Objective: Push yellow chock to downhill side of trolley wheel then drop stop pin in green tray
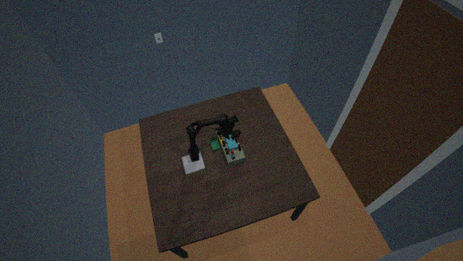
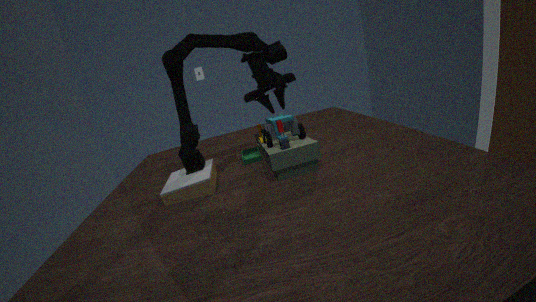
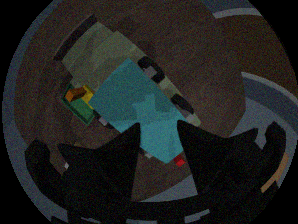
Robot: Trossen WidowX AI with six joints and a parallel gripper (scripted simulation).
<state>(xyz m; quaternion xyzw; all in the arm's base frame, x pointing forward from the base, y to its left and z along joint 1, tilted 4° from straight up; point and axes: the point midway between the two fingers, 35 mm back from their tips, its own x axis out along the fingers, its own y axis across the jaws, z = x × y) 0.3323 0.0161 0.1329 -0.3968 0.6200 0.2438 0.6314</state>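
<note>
The red-headed stop pin is 110 mm to the right of my gripper tip, 50 mm below it and 20 mm behind it. From my gripper tip the other things lie so: grey-green ramp block: 130 mm below, 10 mm behind; trolley: 60 mm below, 10 mm to the right, 10 mm behind; yellow chock: 90 mm below, 80 mm to the left, 70 mm behind.
</note>
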